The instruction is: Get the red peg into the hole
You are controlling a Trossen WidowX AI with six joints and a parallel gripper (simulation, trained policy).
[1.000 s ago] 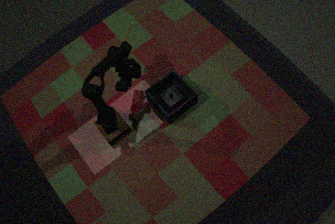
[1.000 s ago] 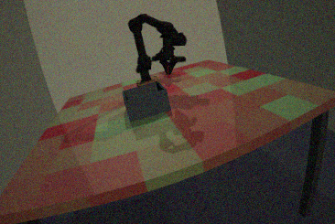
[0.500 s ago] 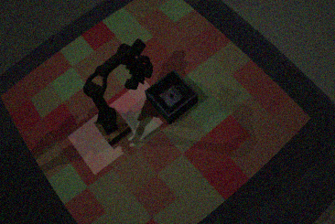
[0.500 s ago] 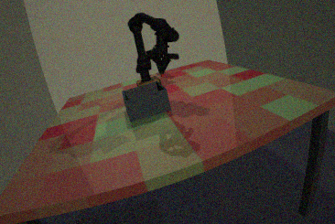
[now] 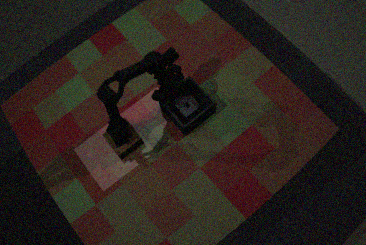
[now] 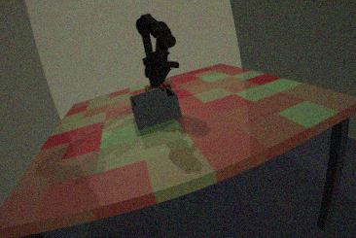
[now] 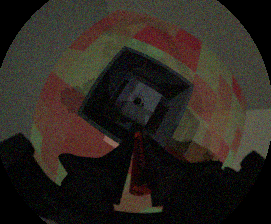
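The red peg is 10 mm behind my gripper tip, 10 mm to the left of it and 20 mm above it. The rest, counted from my gripper tip: dark box: 40 mm ahead, 50 mm to the right, 110 mm below.
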